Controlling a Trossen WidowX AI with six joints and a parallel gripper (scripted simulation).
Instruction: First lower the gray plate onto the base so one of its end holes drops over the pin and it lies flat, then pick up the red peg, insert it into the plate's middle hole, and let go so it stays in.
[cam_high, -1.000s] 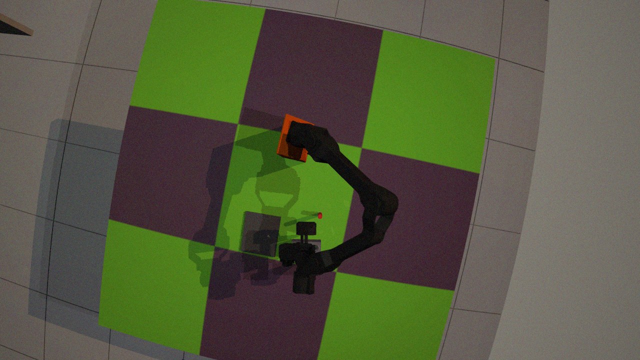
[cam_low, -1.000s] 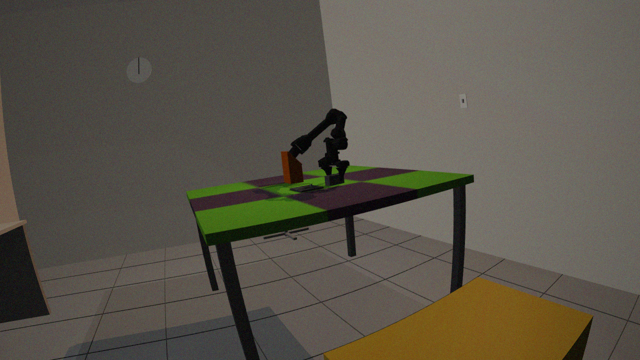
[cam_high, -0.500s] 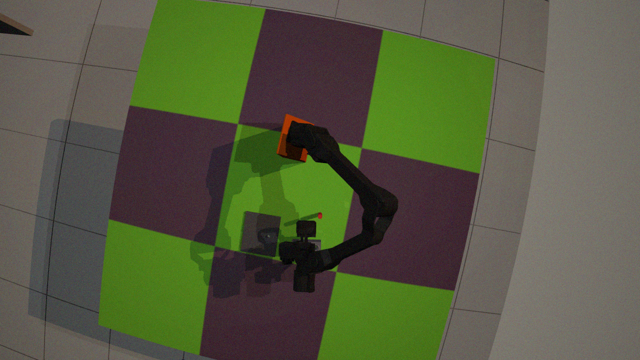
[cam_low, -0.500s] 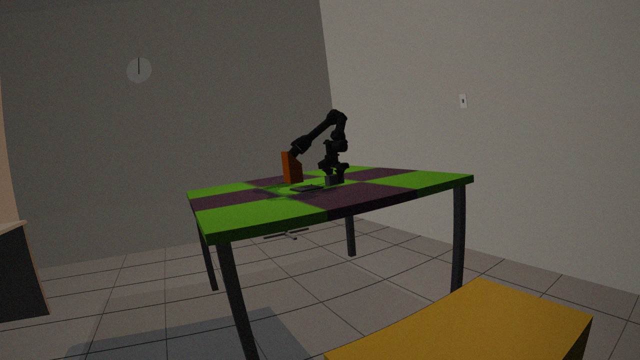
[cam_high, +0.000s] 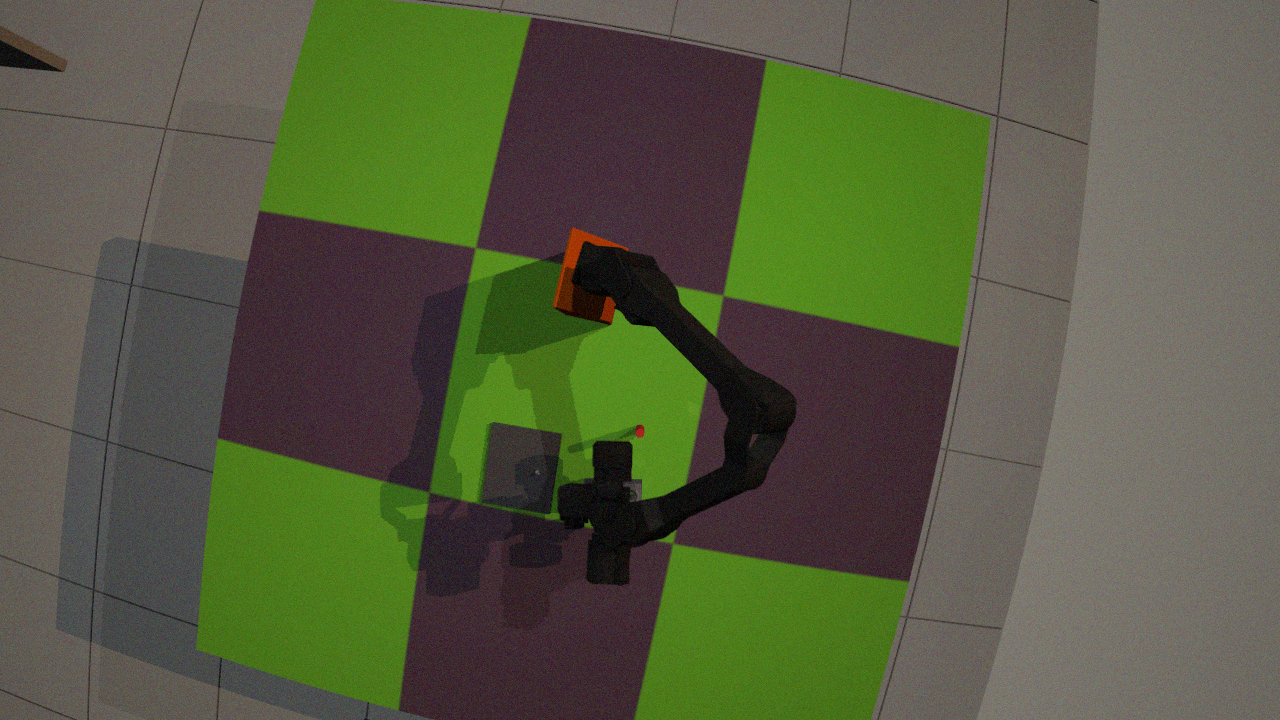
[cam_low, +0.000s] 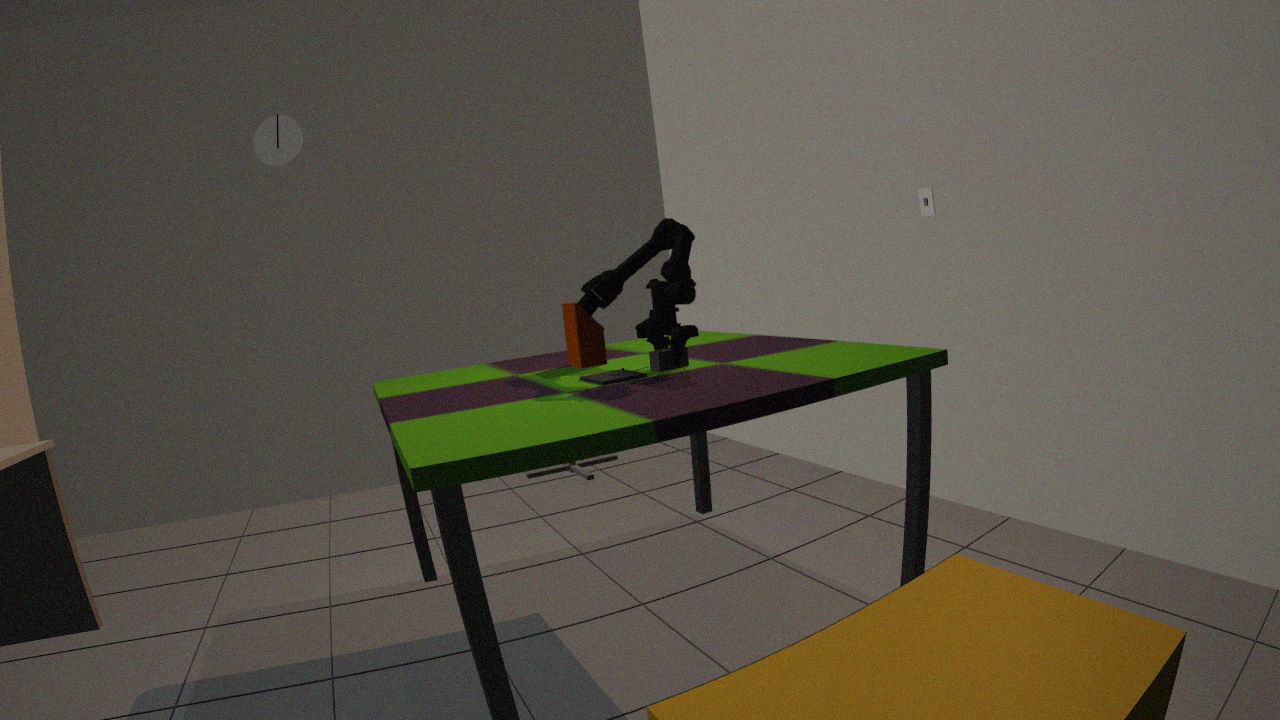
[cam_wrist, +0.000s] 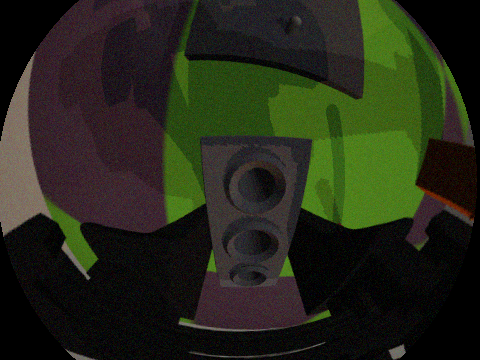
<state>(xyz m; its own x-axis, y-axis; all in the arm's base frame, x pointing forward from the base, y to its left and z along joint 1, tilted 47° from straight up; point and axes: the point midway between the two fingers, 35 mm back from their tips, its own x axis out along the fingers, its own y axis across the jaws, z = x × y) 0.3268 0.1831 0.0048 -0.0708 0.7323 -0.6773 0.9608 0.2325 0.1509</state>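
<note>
Right now the dark square base is 10 mm ahead of my gripper tip and 150 mm to the right of it. Round my gripper tip: plate: 30 mm above; red peg: 110 mm behind, 10 mm to the left, 30 mm above.
</note>
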